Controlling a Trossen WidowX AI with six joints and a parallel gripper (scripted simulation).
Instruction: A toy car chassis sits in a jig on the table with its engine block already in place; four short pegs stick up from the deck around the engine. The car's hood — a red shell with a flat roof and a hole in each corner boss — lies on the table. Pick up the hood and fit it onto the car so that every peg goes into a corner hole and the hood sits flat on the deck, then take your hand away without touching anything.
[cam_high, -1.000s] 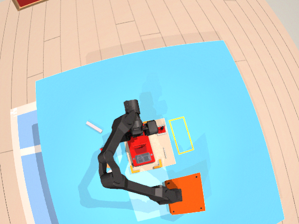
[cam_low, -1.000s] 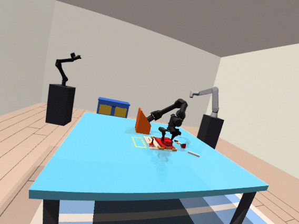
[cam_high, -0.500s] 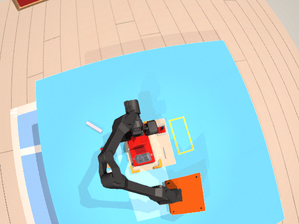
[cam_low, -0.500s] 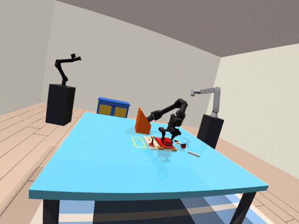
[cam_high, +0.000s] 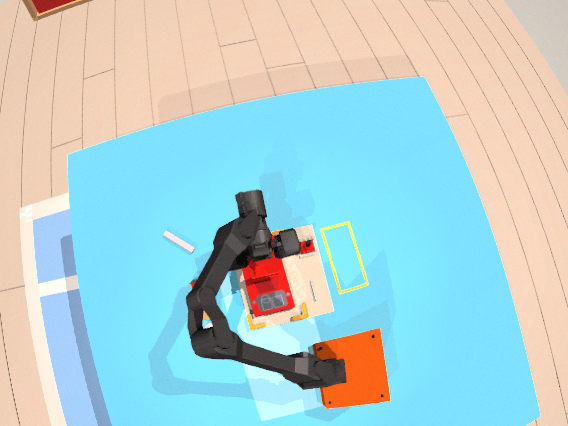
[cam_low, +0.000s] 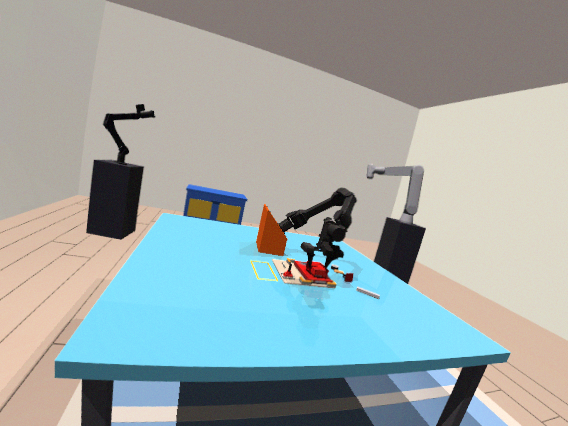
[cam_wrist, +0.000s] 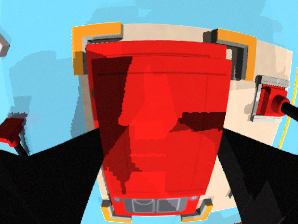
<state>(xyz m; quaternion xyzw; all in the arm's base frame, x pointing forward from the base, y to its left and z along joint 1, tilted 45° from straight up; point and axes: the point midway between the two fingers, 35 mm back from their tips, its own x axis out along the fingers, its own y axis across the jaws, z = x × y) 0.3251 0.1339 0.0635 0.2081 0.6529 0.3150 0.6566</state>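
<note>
Now: the red hood right at my gripper tip. From my gripper tip the other things lie so: jig: 40 mm below, 40 mm behind, 30 mm to the right; then white bar: 220 mm to the left, 80 mm ahead, 40 mm below.
</note>
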